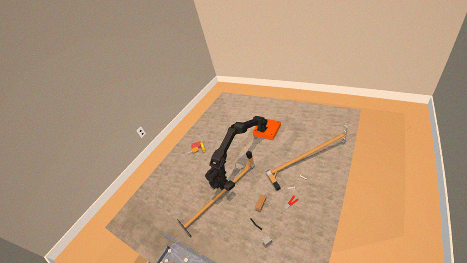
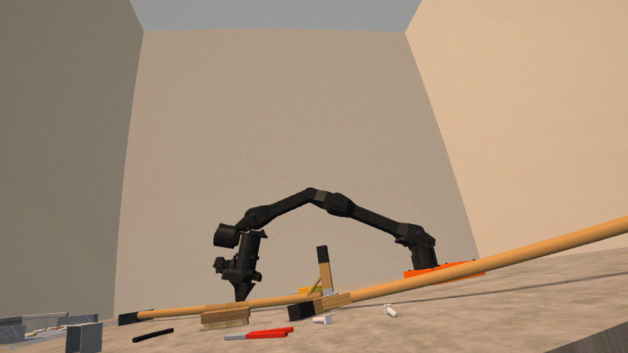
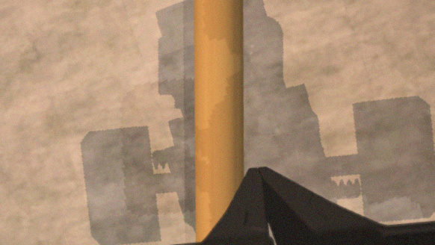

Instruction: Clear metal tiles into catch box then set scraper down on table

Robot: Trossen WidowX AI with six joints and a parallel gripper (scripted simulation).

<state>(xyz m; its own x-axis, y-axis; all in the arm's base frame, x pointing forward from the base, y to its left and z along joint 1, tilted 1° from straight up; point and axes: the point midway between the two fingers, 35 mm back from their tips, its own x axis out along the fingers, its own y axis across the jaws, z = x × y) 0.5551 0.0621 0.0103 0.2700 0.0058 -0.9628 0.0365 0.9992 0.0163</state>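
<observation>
The long scraper lies 20 mm ahead of my gripper tip, 10 mm to the left of it and 50 mm above it. Round my gripper tip: wooden block 60 mm behind, 260 mm to the left; grey cube 110 mm ahead, 410 mm to the left, 10 mm above; black strip 60 mm ahead, 310 mm to the left, 10 mm below.
</observation>
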